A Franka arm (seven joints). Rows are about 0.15 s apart.
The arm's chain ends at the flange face. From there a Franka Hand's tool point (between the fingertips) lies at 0.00 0.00 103.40 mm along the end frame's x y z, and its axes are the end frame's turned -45 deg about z.
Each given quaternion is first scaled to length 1.
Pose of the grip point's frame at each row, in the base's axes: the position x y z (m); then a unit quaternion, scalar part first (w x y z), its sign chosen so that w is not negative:
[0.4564 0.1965 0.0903 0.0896 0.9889 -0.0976 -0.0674]
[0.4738 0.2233 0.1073 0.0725 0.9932 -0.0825 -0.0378]
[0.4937 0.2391 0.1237 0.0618 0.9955 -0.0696 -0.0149]
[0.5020 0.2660 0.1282 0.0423 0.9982 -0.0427 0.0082]
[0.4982 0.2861 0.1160 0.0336 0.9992 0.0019 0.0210]
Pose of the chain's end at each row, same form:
[0.4720 0.2135 0.1911 0.1086 0.8763 -0.4686 -0.0280]
[0.4828 0.2375 0.2093 0.0814 0.8861 -0.4563 -0.0072]
[0.4977 0.2516 0.2263 0.0628 0.8931 -0.4453 0.0099]
[0.5007 0.2748 0.2312 0.0359 0.9058 -0.4214 0.0238]
[0.4938 0.2930 0.2191 0.0230 0.9239 -0.3806 0.0323]

